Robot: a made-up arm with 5 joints.
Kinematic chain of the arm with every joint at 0, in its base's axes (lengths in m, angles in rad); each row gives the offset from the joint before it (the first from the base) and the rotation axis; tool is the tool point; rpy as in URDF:
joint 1: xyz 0.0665 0 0.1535 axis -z
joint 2: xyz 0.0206 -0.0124 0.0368 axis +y
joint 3: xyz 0.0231 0 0.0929 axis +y
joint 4: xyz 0.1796 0 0.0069 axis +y
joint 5: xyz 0.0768 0.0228 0 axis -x
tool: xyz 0 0 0 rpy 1.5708 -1.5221 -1.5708
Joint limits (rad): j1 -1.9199..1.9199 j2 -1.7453..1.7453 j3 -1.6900..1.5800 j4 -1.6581..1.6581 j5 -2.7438..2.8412
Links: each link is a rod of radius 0.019 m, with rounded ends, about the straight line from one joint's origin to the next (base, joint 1, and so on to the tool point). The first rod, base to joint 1, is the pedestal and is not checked.
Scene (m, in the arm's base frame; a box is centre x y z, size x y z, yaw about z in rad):
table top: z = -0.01
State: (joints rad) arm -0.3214 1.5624 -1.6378 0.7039 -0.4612
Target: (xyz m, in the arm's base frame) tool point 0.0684 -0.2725 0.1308
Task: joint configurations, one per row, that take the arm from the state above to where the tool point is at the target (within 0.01 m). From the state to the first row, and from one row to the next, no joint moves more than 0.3 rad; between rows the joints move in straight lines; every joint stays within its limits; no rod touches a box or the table.
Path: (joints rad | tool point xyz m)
1: -0.0466 1.4786 -1.5237 0.8402 -0.4612 | 0.4138 0.0266 0.1360
2: 0.2281 1.3947 -1.4096 0.9765 -0.4612 | 0.3996 -0.0666 0.1304
3: 0.5029 1.3109 -1.2955 1.1128 -0.4612 | 0.3597 -0.1494 0.1266
4: 0.7777 1.2270 -1.1814 1.2492 -0.4612 | 0.2993 -0.2147 0.1247
5: 1.0525 1.1432 -1.0673 1.3855 -0.4612 | 0.2255 -0.2578 0.1247
6: 1.3272 1.0593 -0.9532 1.5218 -0.4612 | 0.1460 -0.2768 0.1268
7: 1.6020 0.9755 -0.8391 1.6581 -0.4612 | 0.0684 -0.2725 0.1308

